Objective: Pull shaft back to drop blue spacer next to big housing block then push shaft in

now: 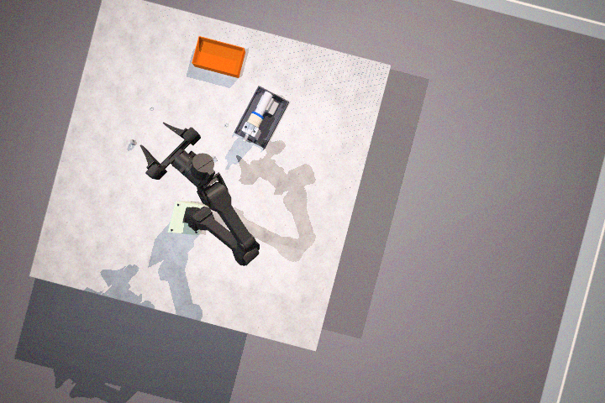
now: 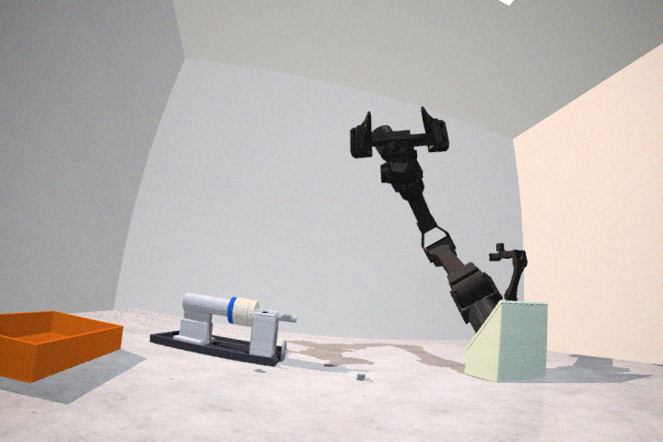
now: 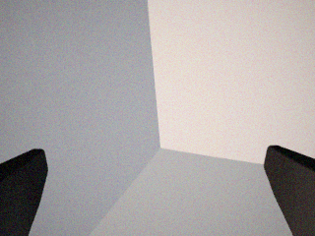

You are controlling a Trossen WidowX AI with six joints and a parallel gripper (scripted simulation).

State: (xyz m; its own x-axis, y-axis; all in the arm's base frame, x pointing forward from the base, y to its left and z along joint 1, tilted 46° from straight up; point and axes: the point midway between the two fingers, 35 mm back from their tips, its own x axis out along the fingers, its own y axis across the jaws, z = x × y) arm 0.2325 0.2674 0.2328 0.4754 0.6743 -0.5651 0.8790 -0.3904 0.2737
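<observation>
Now: gripper tip 19 cm short of the shaft, 20 cm to the left of it and 36 cm above it. From my gripper tip the other things lie so: blue spacer 22 cm ahead, 21 cm to the right, 36 cm below; orange bin 43 cm ahead, 3 cm to the left, 43 cm below; dark bit 1 cm ahead, 6 cm to the right, 43 cm below.
</observation>
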